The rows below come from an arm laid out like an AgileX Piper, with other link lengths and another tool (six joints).
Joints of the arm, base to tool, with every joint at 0 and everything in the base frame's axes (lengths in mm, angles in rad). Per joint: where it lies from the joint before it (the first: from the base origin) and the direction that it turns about. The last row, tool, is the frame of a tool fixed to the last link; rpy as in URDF.
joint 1: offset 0 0 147.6 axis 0 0 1
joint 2: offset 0 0 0 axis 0 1 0
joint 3: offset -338.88 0 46.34 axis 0 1 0
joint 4: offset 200.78 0 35.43 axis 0.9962 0 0.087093
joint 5: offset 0 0 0 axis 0 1 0
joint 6: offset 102.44 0 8.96 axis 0.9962 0 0.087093
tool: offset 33.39 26 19.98 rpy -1.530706 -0.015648 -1.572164
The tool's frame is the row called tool.
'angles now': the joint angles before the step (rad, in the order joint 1, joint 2, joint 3, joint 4, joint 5, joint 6). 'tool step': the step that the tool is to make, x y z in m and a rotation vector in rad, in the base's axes. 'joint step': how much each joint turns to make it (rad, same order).
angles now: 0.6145 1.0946 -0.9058 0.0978 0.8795 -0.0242
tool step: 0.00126 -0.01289 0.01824 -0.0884 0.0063 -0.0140
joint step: -0.0310 0.0011 -0.1249 -0.0684 0.1793 -0.0034
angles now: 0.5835 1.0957 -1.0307 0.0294 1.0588 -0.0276
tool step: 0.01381 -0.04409 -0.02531 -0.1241 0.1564 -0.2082
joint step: -0.2736 0.0277 0.0364 -0.0157 0.1317 -0.0677
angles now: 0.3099 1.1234 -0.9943 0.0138 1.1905 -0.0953
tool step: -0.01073 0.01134 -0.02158 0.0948 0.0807 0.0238
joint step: -0.0155 0.0011 0.1131 0.1343 -0.0609 -0.0605
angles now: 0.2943 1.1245 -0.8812 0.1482 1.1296 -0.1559
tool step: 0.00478 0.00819 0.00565 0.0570 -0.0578 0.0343
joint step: 0.0000 0.0000 0.0009 0.0586 -0.0645 -0.0584
